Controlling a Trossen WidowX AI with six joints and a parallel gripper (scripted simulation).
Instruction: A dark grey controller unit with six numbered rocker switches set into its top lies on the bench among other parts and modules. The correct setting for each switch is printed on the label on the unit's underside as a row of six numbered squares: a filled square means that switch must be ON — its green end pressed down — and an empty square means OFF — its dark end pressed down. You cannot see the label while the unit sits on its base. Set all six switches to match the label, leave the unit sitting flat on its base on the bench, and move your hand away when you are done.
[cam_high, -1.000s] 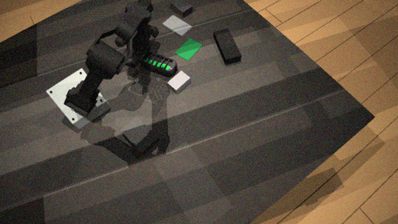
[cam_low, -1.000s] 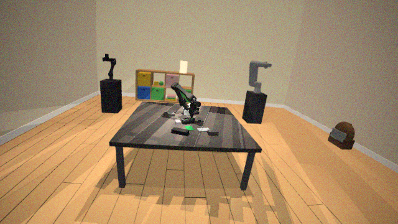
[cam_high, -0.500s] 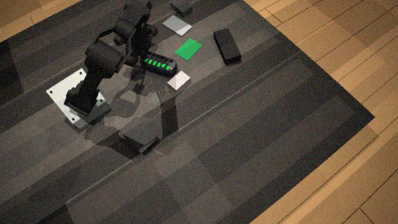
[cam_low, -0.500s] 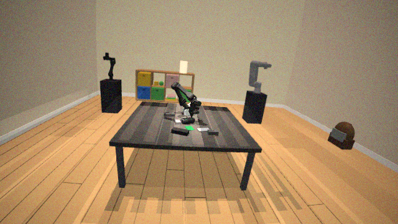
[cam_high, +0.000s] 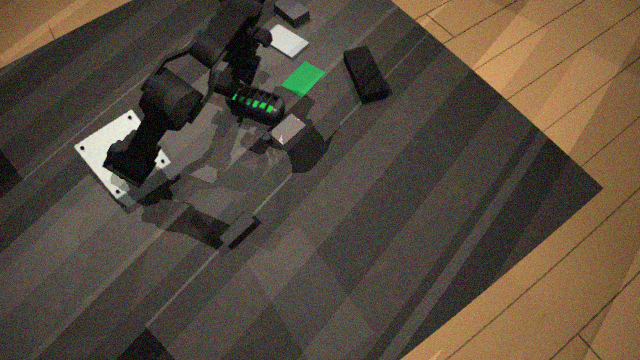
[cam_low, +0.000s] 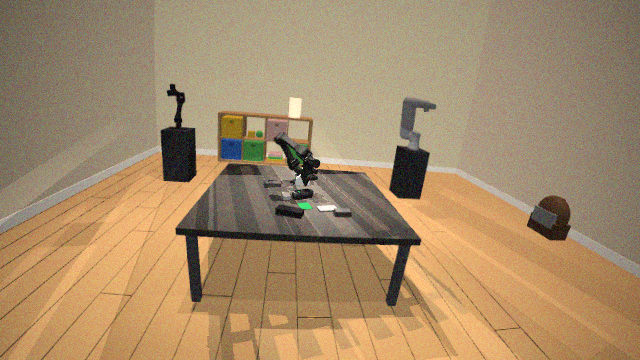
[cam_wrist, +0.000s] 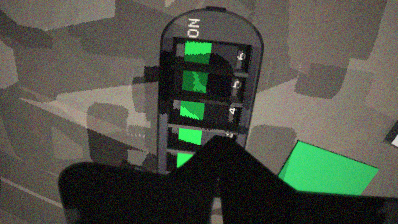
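The green plate lies 150 mm ahead of my gripper tip, 80 mm below it and 10 mm to the right of it. The rest, counted from my gripper tip: small dark block (260 mm ahead, 210 mm to the left, 70 mm below); long dark block (270 mm ahead, 110 mm to the right, 60 mm below); light grey plate (180 mm ahead, 130 mm to the left, 80 mm below).
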